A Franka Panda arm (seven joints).
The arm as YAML. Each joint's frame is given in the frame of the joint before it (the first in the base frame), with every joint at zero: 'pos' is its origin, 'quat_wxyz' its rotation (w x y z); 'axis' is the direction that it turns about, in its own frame. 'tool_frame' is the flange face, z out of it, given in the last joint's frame.
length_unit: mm
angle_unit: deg
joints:
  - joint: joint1
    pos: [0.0, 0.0, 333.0]
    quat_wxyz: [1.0, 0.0, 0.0, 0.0]
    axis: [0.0, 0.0, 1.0]
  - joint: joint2
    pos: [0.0, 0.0, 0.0]
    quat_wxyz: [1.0, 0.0, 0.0, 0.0]
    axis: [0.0, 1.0, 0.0]
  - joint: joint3
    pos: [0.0, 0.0, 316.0]
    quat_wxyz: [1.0, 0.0, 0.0, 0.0]
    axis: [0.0, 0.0, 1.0]
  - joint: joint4
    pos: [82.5, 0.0, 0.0]
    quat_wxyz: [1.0, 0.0, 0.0, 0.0]
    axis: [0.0, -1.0, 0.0]
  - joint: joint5
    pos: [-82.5, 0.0, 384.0]
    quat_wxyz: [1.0, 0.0, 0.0, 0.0]
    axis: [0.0, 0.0, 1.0]
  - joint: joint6
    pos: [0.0, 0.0, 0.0]
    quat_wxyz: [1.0, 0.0, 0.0, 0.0]
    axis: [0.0, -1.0, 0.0]
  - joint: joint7
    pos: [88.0, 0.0, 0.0]
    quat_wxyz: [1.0, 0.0, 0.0, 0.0]
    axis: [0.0, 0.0, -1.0]
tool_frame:
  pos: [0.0, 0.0, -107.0]
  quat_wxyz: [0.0, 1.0, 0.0, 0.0]
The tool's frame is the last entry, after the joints.
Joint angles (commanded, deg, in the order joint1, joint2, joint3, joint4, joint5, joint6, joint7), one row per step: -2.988, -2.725, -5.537, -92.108, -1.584, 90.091, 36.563; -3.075, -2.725, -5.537, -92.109, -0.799, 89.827, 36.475; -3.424, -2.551, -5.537, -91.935, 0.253, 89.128, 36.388; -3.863, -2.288, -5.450, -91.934, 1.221, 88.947, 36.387; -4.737, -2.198, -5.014, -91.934, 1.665, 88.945, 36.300; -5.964, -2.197, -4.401, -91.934, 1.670, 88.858, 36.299; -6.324, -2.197, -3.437, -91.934, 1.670, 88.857, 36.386; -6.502, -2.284, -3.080, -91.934, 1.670, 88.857, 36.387; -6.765, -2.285, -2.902, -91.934, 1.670, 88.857, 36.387; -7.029, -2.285, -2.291, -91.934, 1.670, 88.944, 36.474; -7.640, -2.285, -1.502, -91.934, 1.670, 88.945, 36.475; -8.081, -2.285, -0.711, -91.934, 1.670, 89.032, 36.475; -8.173, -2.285, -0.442, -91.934, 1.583, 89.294, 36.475; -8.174, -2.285, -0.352, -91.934, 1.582, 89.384, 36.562; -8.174, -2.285, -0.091, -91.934, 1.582, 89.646, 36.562; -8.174, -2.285, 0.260, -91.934, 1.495, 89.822, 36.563; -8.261, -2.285, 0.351, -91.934, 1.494, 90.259, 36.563; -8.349, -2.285, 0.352, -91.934, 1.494, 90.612, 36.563
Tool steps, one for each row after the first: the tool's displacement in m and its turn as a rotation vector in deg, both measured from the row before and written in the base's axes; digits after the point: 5 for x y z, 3 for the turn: -0.00039, 0.00071, -0.00044, 0.815, 0.147, 0.005; -0.00053, -0.00116, -0.00127, 1.130, 0.532, -0.252; 0.00079, -0.00147, -0.00270, 0.997, 0.287, -0.340; -0.00007, -0.00320, -0.00081, 0.429, 0.017, -0.349; -0.00113, -0.00555, -0.00012, -0.003, 0.088, -0.611; 0.00099, 0.00580, 0.00002, -0.037, 0.008, 0.516; -0.00016, 0.00178, 0.00083, -0.024, -0.085, 0.178; -0.00013, -0.00075, 0.00001, -0.007, 0.000, -0.085; 0.00070, 0.00332, 0.00014, -0.039, -0.080, 0.257; 0.00028, 0.00181, 0.00001, -0.031, 0.003, 0.176; 0.00068, 0.00339, 0.00014, -0.045, -0.082, 0.347; 0.00071, 0.00146, 0.00039, -0.136, -0.244, 0.169; 0.00029, 0.00082, 0.00014, -0.018, -0.086, -0.001; 0.00084, 0.00241, 0.00040, -0.048, -0.258, 0.254; 0.00076, 0.00314, 0.00027, -0.125, -0.160, 0.344; 0.00081, -0.00008, 0.00068, -0.065, -0.432, -0.007; 0.00053, -0.00092, 0.00055, -0.049, -0.349, -0.096
